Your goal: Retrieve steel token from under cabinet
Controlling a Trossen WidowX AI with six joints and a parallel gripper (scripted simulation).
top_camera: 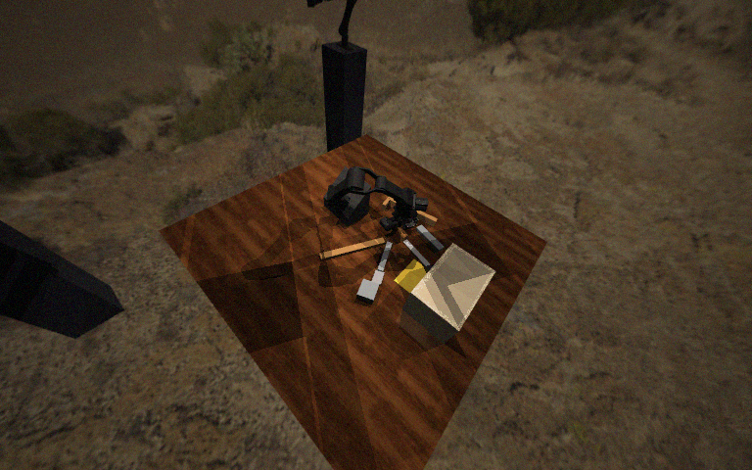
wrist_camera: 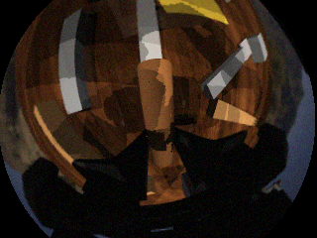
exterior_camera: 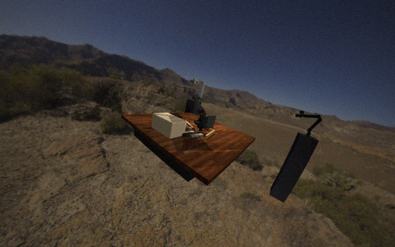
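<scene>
The grey bar is 150 mm ahead of my gripper tip and 80 mm to the left of it. Also, from my gripper tip: wooden stick: 60 mm behind, 230 mm to the right; then grey block: 120 mm ahead, 340 mm to the right, 10 mm above; then grey scraper: 90 mm ahead, 210 mm to the right.
</scene>
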